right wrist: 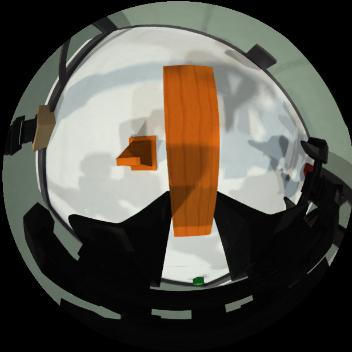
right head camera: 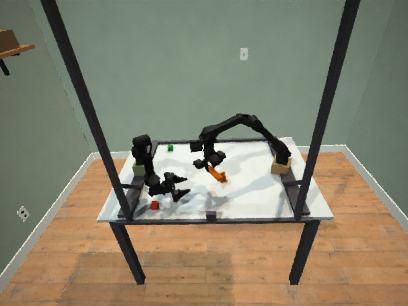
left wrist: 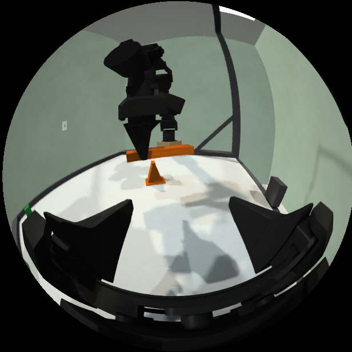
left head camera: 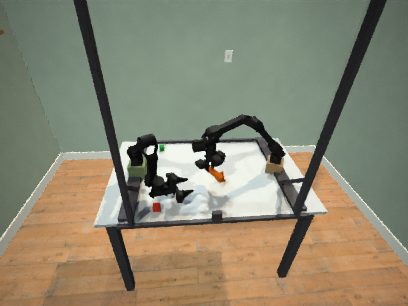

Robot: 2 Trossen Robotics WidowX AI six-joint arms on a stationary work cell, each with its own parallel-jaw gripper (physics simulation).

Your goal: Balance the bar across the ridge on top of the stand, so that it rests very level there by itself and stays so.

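Frame: origin at the left arm's base, x back, y right, z up, level; metres.
Where they show: left gripper, fingertip midpoint: (right head camera: 188, 184) (left head camera: 190, 184); right gripper, fingertip midpoint: (right head camera: 210, 170) (left head camera: 210, 170); left arm's base, origin of the base link: (right head camera: 141, 162) (left head camera: 136, 162); right arm's base, origin of the base link: (right head camera: 281, 161) (left head camera: 275, 160).
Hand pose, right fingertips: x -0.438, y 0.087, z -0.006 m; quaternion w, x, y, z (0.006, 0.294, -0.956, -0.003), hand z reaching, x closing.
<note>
Each offset is from my right fingertips to the top centre of the thing.
The orange wooden bar {dx -0.020, dy +0.028, dz +0.018 m} (left head camera: 215, 173) (right head camera: 215, 173) (left wrist: 172, 151) (right wrist: 192, 115) is raised off the table. My right gripper (left wrist: 143, 157) (right wrist: 191, 195) is shut on it, nearer one end than the middle. The orange stand (left wrist: 154, 174) (right wrist: 147, 161) stands upright on the white table, with a square foot and a narrow ridge on top. In the left wrist view the bar shows above and behind the stand, apart from it; in the right wrist view the stand is left of the bar. My left gripper (left head camera: 190, 185) (right head camera: 188, 184) (left wrist: 182, 203) is wide open and empty, left of the bar in the head views.
A red block {dx +0.300, dy +0.206, dz -0.052 m} (left head camera: 156, 207) (right head camera: 155, 205) lies near the table's front left, close to the left gripper. A green block {dx +0.313, dy -0.353, dz -0.052 m} (left head camera: 162, 148) (right head camera: 170, 148) (right wrist: 198, 281) lies at the back left. A dark block {dx -0.010, dy +0.288, dz -0.028 m} (left head camera: 216, 215) (right head camera: 211, 215) is at the front edge. Dark posts rise at the table's sides.
</note>
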